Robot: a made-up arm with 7 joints. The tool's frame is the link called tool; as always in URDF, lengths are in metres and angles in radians.
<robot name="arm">
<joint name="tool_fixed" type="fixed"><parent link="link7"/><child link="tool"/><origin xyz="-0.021 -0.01 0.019" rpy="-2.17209 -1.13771 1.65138"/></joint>
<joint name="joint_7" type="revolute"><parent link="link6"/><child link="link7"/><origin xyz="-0.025 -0.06 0.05" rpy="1.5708 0 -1.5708"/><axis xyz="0 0 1"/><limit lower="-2.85" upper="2.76"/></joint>
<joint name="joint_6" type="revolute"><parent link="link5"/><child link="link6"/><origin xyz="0.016 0.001 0.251" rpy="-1.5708 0 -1.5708"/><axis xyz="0 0 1"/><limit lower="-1.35" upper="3.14"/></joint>
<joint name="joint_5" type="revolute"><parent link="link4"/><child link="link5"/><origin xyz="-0.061 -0.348 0.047" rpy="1.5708 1.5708 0"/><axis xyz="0 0 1"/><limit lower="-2.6" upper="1.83"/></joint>
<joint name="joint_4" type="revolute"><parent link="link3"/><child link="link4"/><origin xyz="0.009 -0.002 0.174" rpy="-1.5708 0 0"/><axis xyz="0 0 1"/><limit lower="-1.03" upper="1.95"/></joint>
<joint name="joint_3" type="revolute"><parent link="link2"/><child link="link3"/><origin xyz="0.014 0.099 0.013" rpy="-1.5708 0 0"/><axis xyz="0 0 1"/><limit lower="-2.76" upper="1.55"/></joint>
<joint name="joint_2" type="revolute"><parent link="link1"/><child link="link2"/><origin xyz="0.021 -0.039 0.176" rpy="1.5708 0 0"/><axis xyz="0 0 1"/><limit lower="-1.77" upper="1.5"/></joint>
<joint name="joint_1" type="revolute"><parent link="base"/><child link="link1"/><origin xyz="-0.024 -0.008 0.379"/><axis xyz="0 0 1"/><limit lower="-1.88" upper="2.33"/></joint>
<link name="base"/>
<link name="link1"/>
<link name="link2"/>
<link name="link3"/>
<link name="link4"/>
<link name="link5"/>
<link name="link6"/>
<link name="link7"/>
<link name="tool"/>
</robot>
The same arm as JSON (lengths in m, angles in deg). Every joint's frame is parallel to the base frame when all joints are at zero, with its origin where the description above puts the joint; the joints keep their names.
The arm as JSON. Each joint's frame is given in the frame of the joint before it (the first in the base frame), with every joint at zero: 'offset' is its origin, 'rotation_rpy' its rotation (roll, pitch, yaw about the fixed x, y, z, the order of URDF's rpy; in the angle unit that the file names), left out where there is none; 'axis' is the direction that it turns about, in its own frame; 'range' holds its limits. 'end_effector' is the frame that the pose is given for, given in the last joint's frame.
{
  "length_unit": "m",
  "angle_unit": "deg",
  "chain": [
    {
      "id": "joint_1",
      "offset": [
        -0.024,
        -0.008,
        0.379
      ],
      "axis": [
        0.0,
        0.0,
        1.0
      ],
      "range": [
        -107.72,
        133.5
      ]
    },
    {
      "id": "joint_2",
      "offset": [
        0.021,
        -0.039,
        0.176
      ],
      "axis": [
        0.0,
        -1.0,
        0.0
      ],
      "range": [
        -101.41,
        85.94
      ]
    },
    {
      "id": "joint_3",
      "offset": [
        0.014,
        -0.013,
        0.099
      ],
      "axis": [
        0.0,
        0.0,
        1.0
      ],
      "range": [
        -158.14,
        88.81
      ]
    },
    {
      "id": "joint_4",
      "offset": [
        0.009,
        -0.002,
        0.174
      ],
      "axis": [
        0.0,
        1.0,
        0.0
      ],
      "range": [
        -59.01,
        111.73
      ]
    },
    {
      "id": "joint_5",
      "offset": [
        -0.061,
        0.047,
        0.348
      ],
      "axis": [
        0.0,
        0.0,
        1.0
      ],
      "range": [
        -148.97,
        104.85
      ]
    },
    {
      "id": "joint_6",
      "offset": [
        0.001,
        -0.016,
        0.251
      ],
      "axis": [
        0.0,
        -1.0,
        0.0
      ],
      "range": [
        -77.35,
        179.91
      ]
    },
    {
      "id": "joint_7",
      "offset": [
        0.025,
        -0.05,
        0.06
      ],
      "axis": [
        1.0,
        0.0,
        0.0
      ],
      "range": [
        -163.29,
        158.14
      ]
    }
  ],
  "end_effector": {
    "offset": [
      0.019,
      0.01,
      -0.021
    ],
    "rotation_rpy": [
      149.74,
      1.94,
      -24.74
    ]
  }
}

